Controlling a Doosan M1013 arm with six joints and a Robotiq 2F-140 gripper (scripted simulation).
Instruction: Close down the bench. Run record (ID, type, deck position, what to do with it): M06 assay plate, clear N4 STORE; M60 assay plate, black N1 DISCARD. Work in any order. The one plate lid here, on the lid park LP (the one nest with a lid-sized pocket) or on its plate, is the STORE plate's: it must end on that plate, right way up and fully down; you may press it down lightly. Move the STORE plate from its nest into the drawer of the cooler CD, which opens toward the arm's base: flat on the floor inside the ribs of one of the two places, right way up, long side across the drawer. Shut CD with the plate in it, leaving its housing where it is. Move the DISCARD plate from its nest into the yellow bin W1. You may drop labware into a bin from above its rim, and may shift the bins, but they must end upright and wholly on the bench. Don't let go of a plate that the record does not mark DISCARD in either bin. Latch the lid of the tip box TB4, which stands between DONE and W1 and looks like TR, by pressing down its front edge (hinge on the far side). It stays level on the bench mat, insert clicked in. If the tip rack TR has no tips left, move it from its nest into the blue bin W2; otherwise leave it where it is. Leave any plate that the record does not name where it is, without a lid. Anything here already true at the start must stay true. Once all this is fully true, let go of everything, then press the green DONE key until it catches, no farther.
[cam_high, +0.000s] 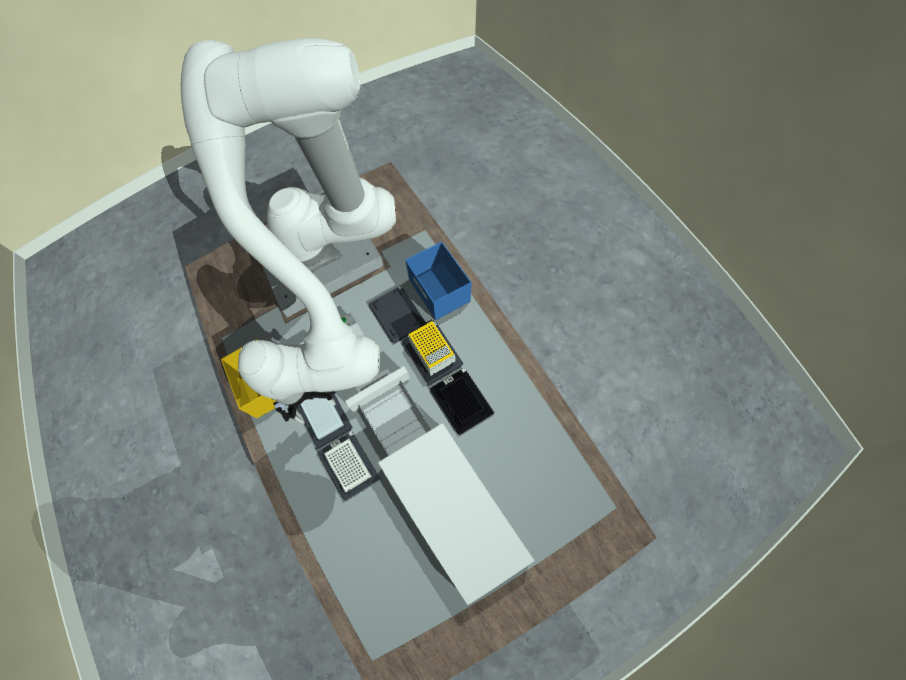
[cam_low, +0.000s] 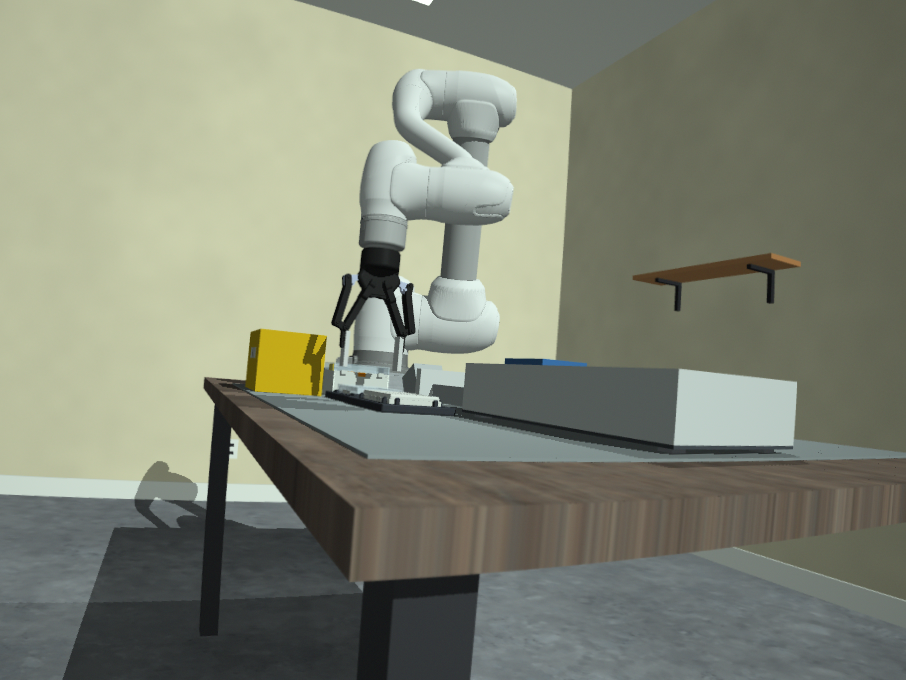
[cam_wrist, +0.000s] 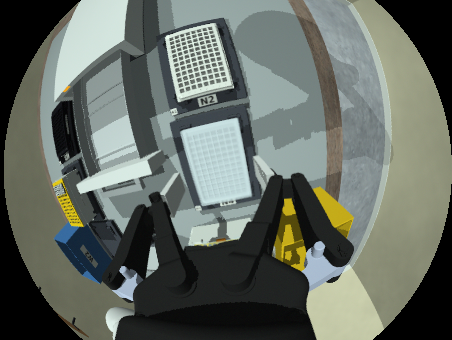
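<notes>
The plate lid is 70 mm below my hand. Also, from my hand: dark nest N4 (80 mm below); tip box lid (170 mm behind, 30 mm to the left, 30 mm below); tip box TB4 (170 mm behind, 40 mm below, 30 mm to the left).
</notes>
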